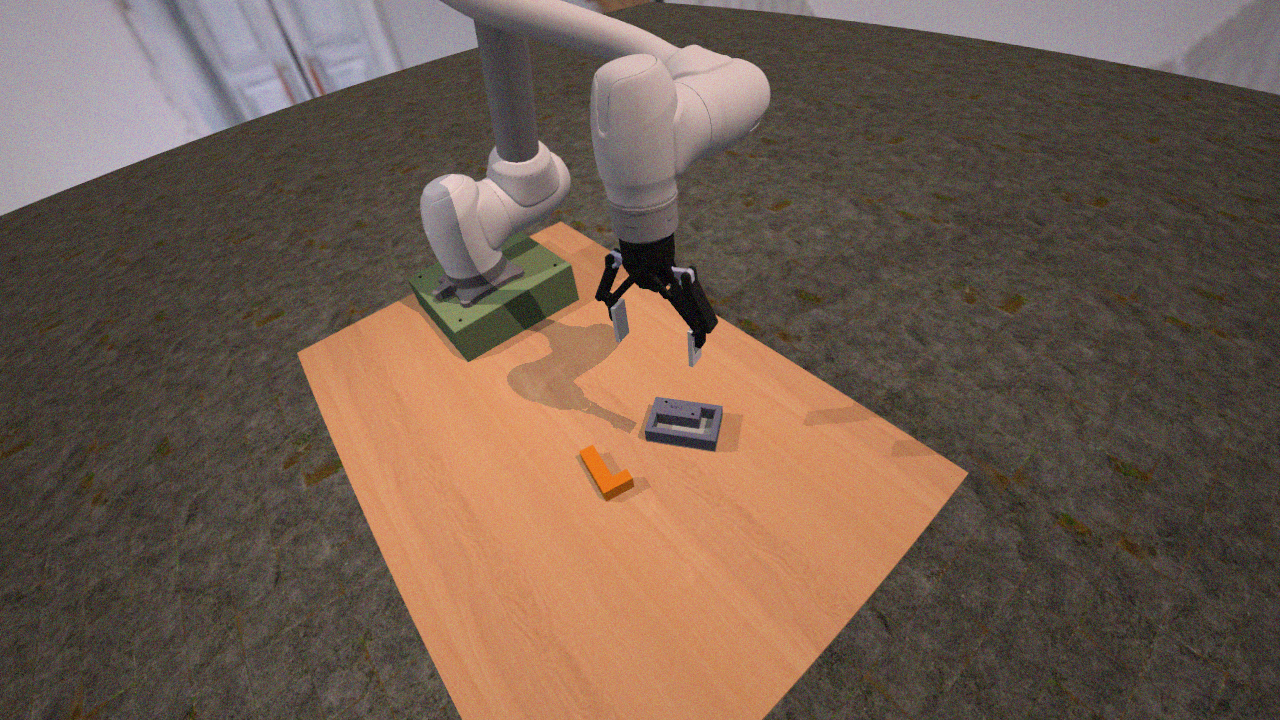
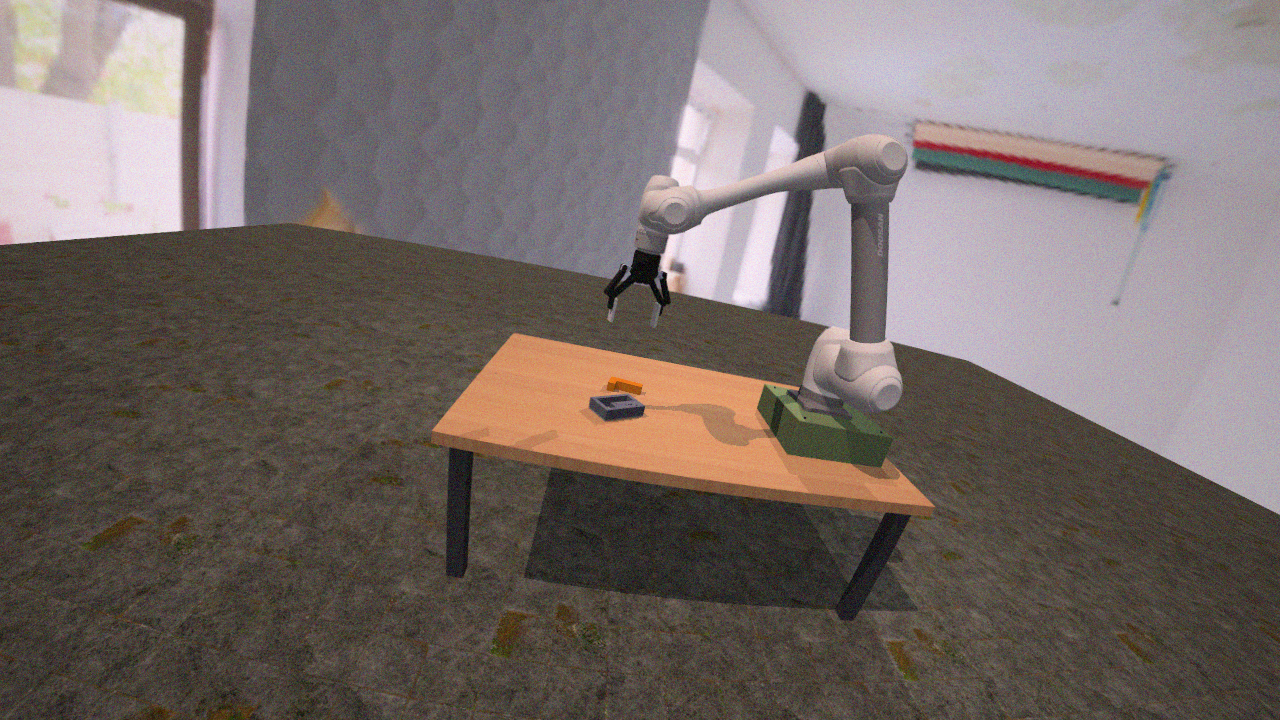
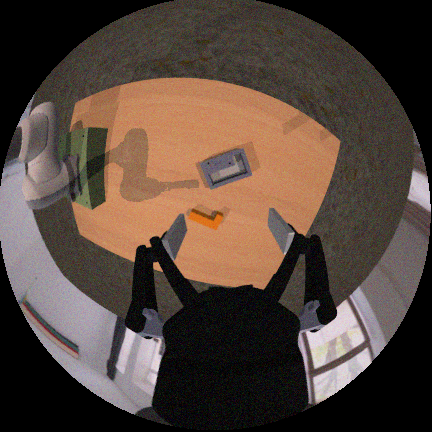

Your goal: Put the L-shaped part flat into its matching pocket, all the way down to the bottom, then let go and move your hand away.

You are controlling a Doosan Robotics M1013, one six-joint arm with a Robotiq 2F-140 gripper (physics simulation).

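Where they show: gripper, between the fingertips: (image 1: 657, 348) (image 2: 631, 323) (image 3: 226, 219); arm's base, origin of its link: (image 1: 481, 278) (image 2: 817, 405) (image 3: 71, 173).
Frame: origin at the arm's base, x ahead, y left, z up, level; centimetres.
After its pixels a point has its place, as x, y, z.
Note:
The orange L-shaped part (image 1: 603, 477) @[66.8, -10.8, -7.3] (image 2: 623, 385) @[65.3, -8.9, -8.4] (image 3: 205, 219) @[65.1, -9.6, -7.3] lies flat on the table, beside and apart from the grey-blue pocket block. The pocket block (image 1: 659, 436) @[66.7, 3.2, -7.9] (image 2: 617, 414) @[67.3, 14.6, -8.4] (image 3: 216, 164) @[64.4, 9.7, -6.7] rests on the table; its L-shaped pocket faces up and is empty, with a pale bottom. My gripper (image 1: 656, 342) @[67.9, 4.1, 16.1] (image 2: 633, 318) @[67.9, 4.1, 16.1] (image 3: 226, 219) @[67.9, 4.1, 16.1] is wide open and empty. It points down and hangs high above the table, with nothing touching its fingers.
The wooden table (image 1: 501, 555) @[65.4, -33.2, -10.3] (image 2: 537, 367) @[95.5, -16.0, -10.3] (image 3: 170, 105) @[44.2, 27.3, -10.3] carries the green base box (image 1: 519, 326) @[15.2, 0.6, -8.4] (image 2: 827, 438) @[4.2, 19.3, -3.1] (image 3: 95, 170) @[15.2, 1.2, -5.0] under the arm's foot, at the end away from the part. The arm's shadow falls between the base box and the pocket block.

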